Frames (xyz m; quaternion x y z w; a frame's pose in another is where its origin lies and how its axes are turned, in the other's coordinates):
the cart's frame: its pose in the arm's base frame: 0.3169 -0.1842 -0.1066 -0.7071 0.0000 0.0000 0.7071
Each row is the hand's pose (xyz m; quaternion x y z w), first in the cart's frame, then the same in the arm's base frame.
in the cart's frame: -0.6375 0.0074 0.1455 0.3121 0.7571 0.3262 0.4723
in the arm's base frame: -0.3206 -0.0387 -0.1140 -0.1133 0.7660 -0.3047 0.5546
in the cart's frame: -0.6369 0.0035 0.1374 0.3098 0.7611 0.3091 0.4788
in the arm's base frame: -0.3200 -0.0468 -0.1101 -0.1195 0.7567 -0.3196 0.5576
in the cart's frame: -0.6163 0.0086 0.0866 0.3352 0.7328 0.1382 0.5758
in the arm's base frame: -0.2994 -0.0976 -0.1152 -0.1701 0.6159 -0.4204 0.6442
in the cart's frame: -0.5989 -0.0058 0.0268 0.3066 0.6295 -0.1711 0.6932
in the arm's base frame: -0.2820 -0.1574 -0.1008 -0.2734 0.3241 -0.5661 0.7069
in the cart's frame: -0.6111 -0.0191 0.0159 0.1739 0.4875 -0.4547 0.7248
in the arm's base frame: -0.2942 -0.1683 -0.0875 -0.3895 0.0232 -0.6662 0.6355
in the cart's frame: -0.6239 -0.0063 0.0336 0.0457 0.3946 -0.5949 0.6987
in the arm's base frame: -0.3070 -0.1506 -0.1003 -0.4618 -0.1416 -0.6997 0.5264
